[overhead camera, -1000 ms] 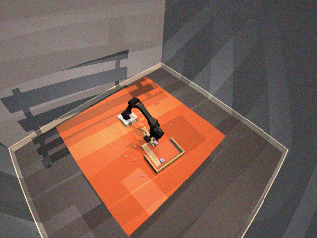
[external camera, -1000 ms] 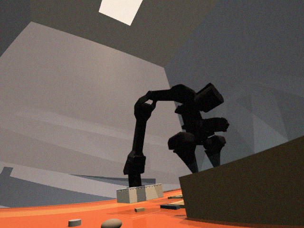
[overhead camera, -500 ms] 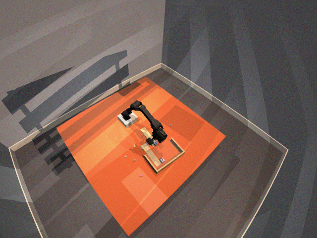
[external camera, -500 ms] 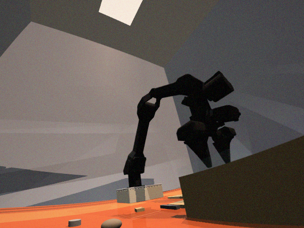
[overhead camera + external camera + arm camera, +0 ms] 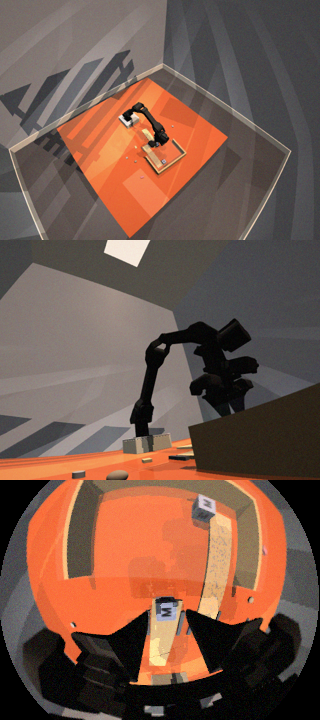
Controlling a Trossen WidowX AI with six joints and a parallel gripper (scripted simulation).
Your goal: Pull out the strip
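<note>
My gripper tip is now 12 cm past the strip, 1 cm to the right of it and 4 cm above it. Round my gripper tip: pink piece: 14 cm ahead, 30 cm to the right, 4 cm below; then blue piece: 15 cm behind, 17 cm to the left, 4 cm below.
</note>
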